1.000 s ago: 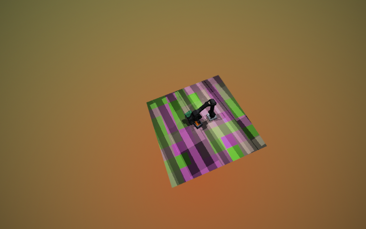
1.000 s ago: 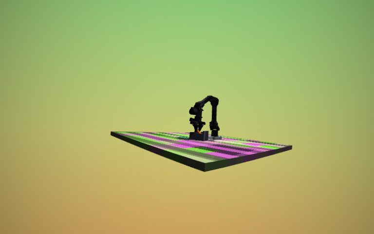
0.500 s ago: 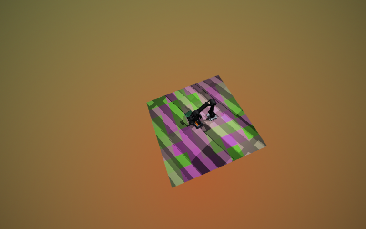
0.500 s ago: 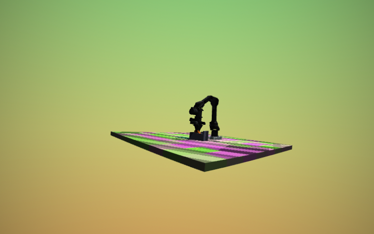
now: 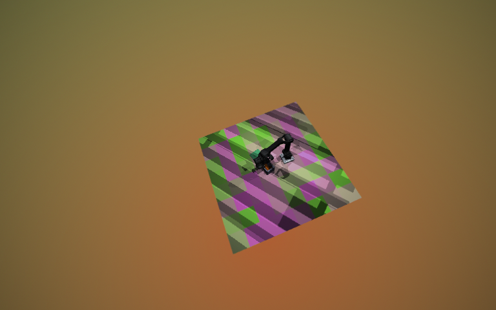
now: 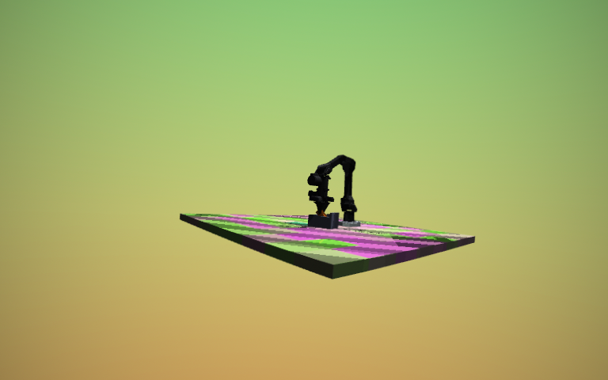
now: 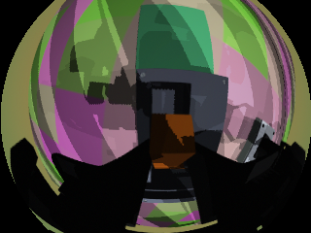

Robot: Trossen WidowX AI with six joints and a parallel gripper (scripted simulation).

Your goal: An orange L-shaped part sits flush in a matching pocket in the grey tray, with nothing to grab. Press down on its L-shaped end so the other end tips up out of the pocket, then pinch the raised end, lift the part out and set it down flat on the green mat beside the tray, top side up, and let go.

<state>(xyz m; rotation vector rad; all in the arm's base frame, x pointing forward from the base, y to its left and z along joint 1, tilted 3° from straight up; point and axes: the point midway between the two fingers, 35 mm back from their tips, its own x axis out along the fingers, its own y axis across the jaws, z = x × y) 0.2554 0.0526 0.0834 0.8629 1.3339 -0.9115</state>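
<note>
The green mat lies 140 mm to the right of my gripper tip, 90 mm below it and 50 mm ahead of it. From my gripper tip the other things lie so: orange L-shaped part (30 mm below, 30 mm behind, 20 mm to the left).
</note>
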